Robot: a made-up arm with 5 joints. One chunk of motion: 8 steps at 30 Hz.
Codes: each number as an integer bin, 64 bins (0 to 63) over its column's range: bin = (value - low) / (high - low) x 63, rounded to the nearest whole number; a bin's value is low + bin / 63 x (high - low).
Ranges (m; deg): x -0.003..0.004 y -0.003..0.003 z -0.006..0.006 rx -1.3..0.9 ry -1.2..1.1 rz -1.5..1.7
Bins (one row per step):
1: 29 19 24 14 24 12
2: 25 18 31 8 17 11
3: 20 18 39 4 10 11
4: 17 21 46 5 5 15
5: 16 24 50 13 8 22
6: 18 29 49 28 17 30
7: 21 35 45 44 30 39
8: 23 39 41 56 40 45
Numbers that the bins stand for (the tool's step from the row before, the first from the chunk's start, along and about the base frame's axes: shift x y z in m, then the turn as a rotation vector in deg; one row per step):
1: 0.00022 -0.00119 -0.00143 -0.811 -0.324 -0.890
2: -0.00022 -0.00129 -0.00010 -1.021 -0.579 -0.941
3: -0.00078 -0.00129 0.00143 -1.160 -0.835 -0.941
4: -0.00111 -0.00100 0.00276 -1.125 -1.017 -0.738
5: -0.00122 -0.00071 0.00352 -0.846 -0.908 -0.383
6: -0.00100 -0.00024 0.00333 -0.322 -0.579 0.024
7: -0.00067 0.00033 0.00257 0.237 -0.105 0.481
8: -0.00044 0.00071 0.00181 0.656 0.260 0.786

